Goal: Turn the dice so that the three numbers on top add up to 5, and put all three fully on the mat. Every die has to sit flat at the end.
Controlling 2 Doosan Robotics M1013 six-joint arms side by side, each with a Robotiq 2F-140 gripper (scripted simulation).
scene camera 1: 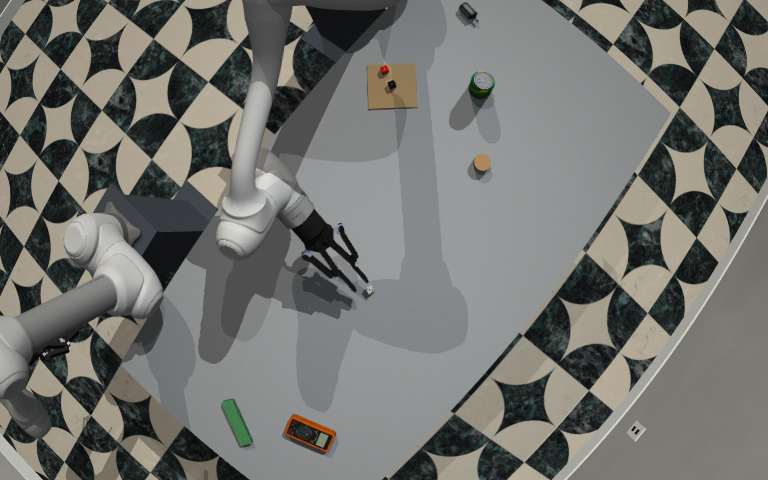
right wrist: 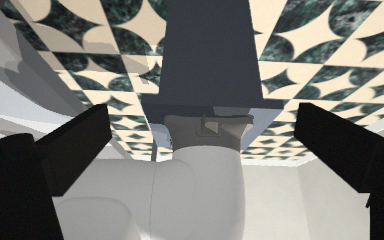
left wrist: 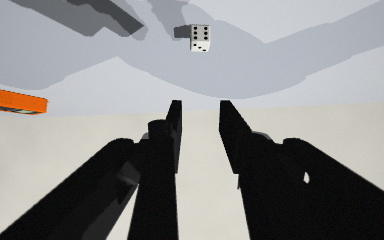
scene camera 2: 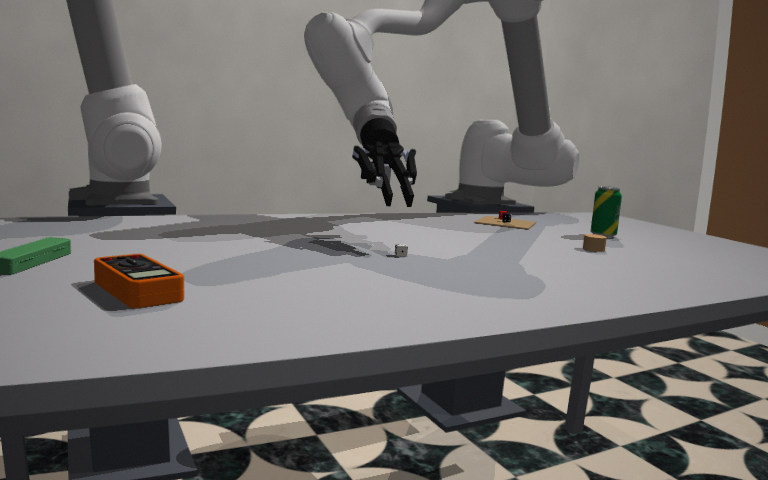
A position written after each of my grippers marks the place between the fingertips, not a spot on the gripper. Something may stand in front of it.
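Observation:
In scene camera 2 I find my left gripper (scene camera 2: 400, 200). Scene camera 1 shows it too (scene camera 1: 360, 284), and there I also see a tan mat (scene camera 1: 380, 96). In the left wrist view my left gripper (left wrist: 200, 115) is visible again, while the tan mat is out of frame in the left wrist view. My right gripper (right wrist: 203, 120) I see through the right wrist camera.

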